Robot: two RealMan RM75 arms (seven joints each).
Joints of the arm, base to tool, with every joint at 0 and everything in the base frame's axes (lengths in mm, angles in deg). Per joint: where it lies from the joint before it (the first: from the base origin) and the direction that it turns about. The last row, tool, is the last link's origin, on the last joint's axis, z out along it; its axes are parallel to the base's.
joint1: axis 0 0 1 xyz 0 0 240.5
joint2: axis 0 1 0 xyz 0 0 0
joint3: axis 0 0 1 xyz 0 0 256
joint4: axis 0 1 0 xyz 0 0 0
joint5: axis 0 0 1 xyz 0 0 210
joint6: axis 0 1 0 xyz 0 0 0
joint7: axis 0 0 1 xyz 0 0 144
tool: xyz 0 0 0
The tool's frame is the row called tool.
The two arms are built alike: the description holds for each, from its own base.
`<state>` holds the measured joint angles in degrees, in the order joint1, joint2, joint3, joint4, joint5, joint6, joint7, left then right.
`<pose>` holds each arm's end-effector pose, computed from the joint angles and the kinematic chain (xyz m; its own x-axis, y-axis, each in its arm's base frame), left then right.
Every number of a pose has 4 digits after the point.
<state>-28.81 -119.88 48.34 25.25 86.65 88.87 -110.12 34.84 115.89 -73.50 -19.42 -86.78 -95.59 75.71</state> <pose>-0.2382 0.3240 -0.0175 0.0969 0.7476 0.6571 0.7495 -0.4892 0.4460 0.2187 0.2867 -0.0557 0.7385 -0.4279 -0.5210 -0.3202 -0.9027 0.2874</pose>
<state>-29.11 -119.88 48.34 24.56 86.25 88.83 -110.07 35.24 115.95 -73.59 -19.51 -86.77 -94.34 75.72</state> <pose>-0.2373 0.3244 -0.0187 0.0879 0.7495 0.6561 0.7473 -0.4851 0.4540 0.2178 0.2905 -0.0573 0.7454 -0.4216 -0.5164 -0.3246 -0.9061 0.2712</pose>
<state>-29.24 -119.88 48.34 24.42 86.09 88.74 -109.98 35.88 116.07 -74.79 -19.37 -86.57 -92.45 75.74</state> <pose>-0.2368 0.3251 -0.0188 0.0869 0.7483 0.6576 0.7468 -0.4858 0.4542 0.2170 0.2937 -0.0619 0.7604 -0.4169 -0.4980 -0.3294 -0.9084 0.2574</pose>
